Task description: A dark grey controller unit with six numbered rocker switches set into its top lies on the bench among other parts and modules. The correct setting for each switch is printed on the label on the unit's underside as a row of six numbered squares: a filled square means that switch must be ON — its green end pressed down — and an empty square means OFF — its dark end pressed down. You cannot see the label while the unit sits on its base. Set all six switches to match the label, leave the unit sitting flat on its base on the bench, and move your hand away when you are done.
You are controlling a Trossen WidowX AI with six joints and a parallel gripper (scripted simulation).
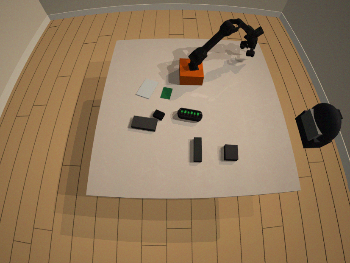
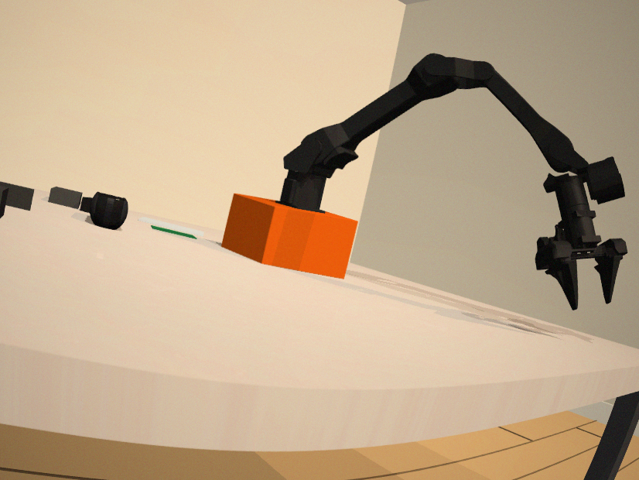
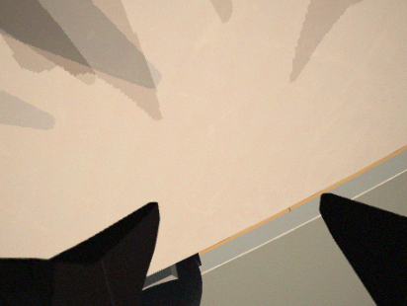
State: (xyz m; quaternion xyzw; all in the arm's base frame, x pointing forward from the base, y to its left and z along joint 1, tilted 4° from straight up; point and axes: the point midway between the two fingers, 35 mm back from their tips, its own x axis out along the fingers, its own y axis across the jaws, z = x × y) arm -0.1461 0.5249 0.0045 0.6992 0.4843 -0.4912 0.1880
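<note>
My gripper tip is 82 cm to the left of the black cube, 45 cm short of it and 5 cm above it. The rest, counted from my gripper tip: white card: 88 cm to the right, 21 cm ahead, 6 cm below; green card: 75 cm to the right, 27 cm ahead, 6 cm below; dark square block: 77 cm ahead, 43 cm to the right, 4 cm below.
</note>
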